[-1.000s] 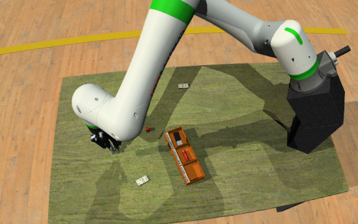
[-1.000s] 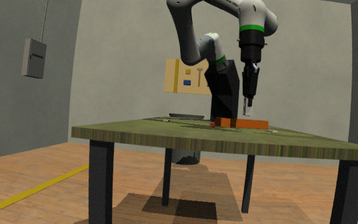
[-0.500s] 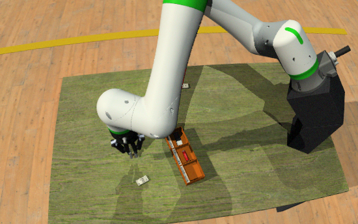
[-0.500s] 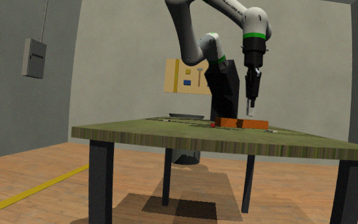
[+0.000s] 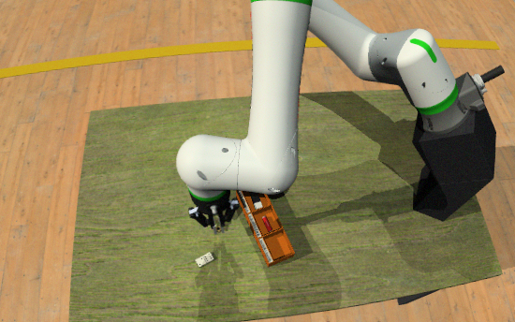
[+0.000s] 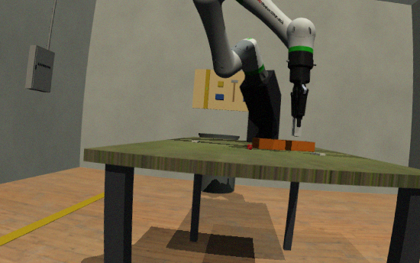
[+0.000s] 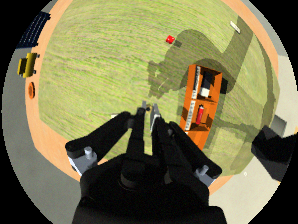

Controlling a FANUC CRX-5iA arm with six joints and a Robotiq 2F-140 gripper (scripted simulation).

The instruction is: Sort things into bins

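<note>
My hand is 15 cm past the red cylinder, 1 cm to the left of it and 8 cm above it. From my hand the other things lie so: orange bin (14 cm behind, 2 cm to the right, 7 cm below); black-and-white block (13 cm behind, 9 cm to the right, 8 cm below); small brass ring (3 cm below).
</note>
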